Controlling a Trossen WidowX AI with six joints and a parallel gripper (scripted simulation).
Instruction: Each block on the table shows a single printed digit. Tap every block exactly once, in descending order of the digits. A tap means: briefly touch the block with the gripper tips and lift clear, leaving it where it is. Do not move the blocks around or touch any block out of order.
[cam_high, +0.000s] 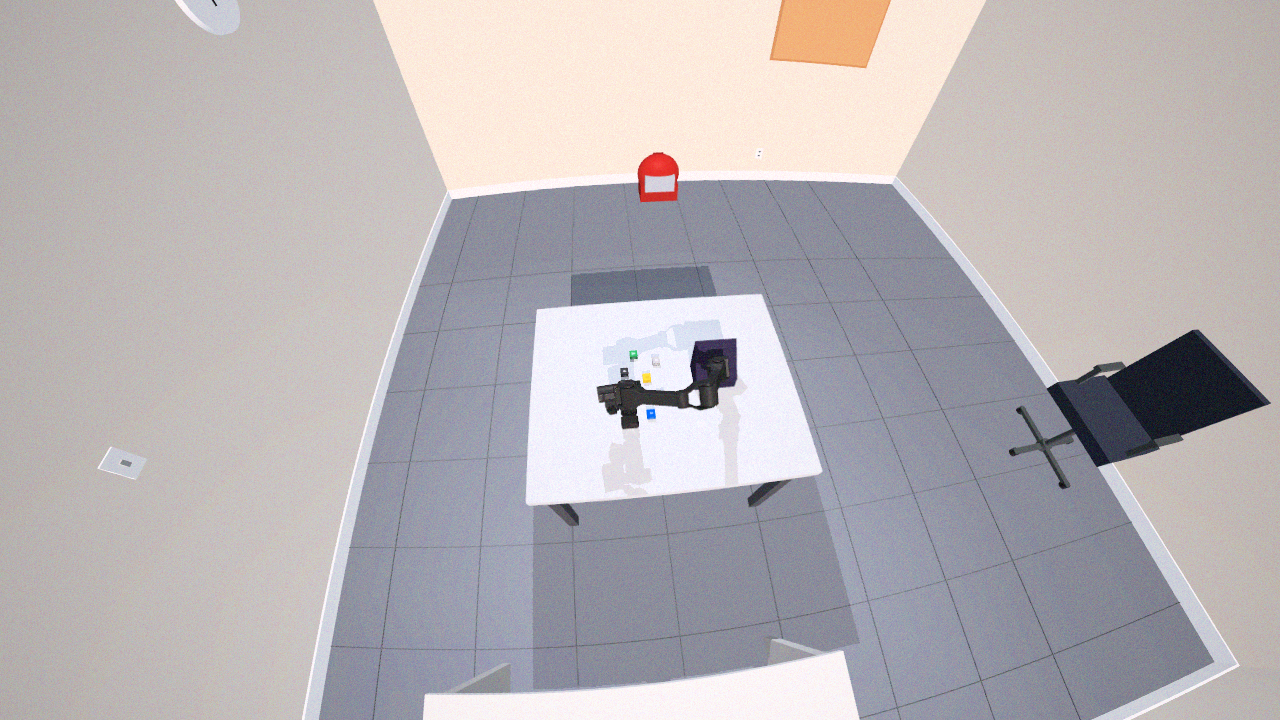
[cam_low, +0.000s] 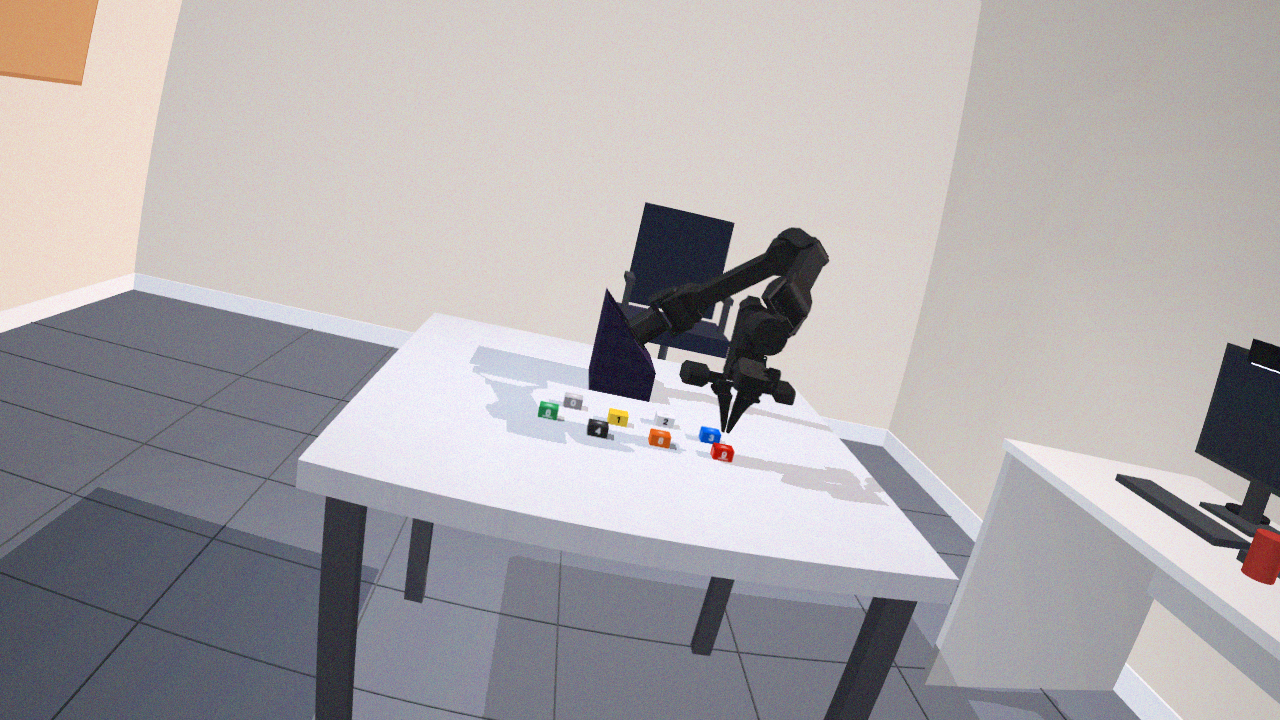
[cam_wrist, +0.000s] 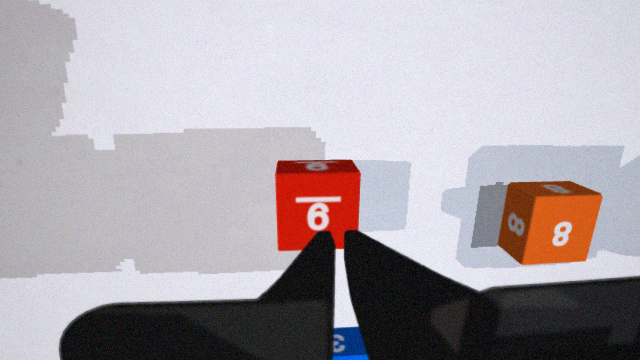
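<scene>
The red block lies 30 mm below my gripper tip. From my gripper tip the other things lie so: orange block 8: 100 mm to the right, 30 mm below; then white block 2: 120 mm behind, 100 mm to the right, 30 mm below; then blue block: 90 mm behind, 20 mm to the right, 30 mm below.
</scene>
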